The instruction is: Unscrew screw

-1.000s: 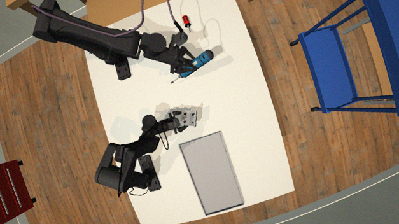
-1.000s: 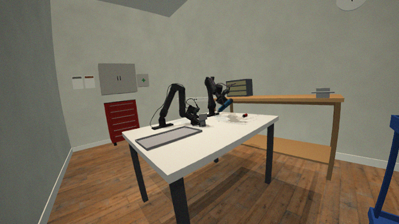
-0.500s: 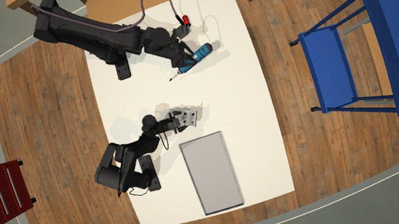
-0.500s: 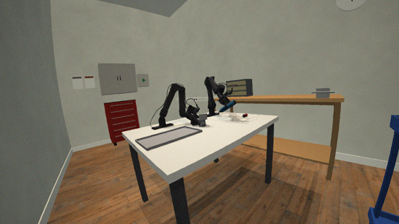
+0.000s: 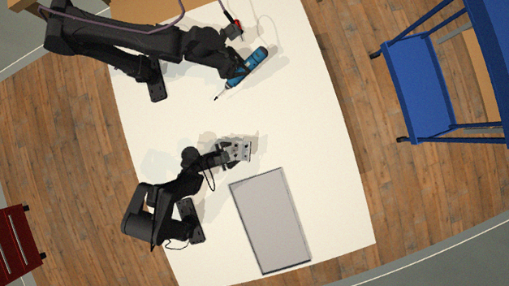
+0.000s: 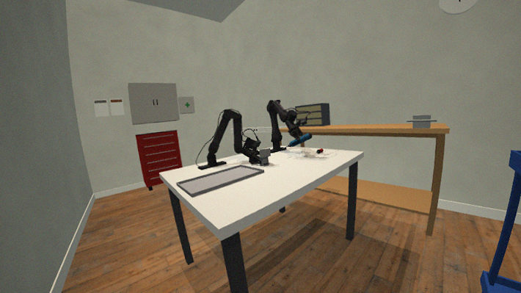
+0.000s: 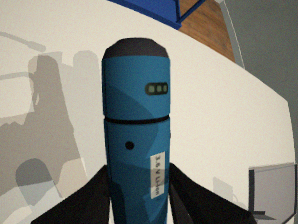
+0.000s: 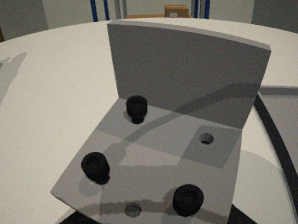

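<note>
Right now the grey bracket is 5 cm above my right hand. The rest, counted from my right hand: flat grey tray 32 cm to the right, 4 cm ahead, 2 cm below; red-handled screwdriver 47 cm to the left, 11 cm ahead, 1 cm below.
</note>
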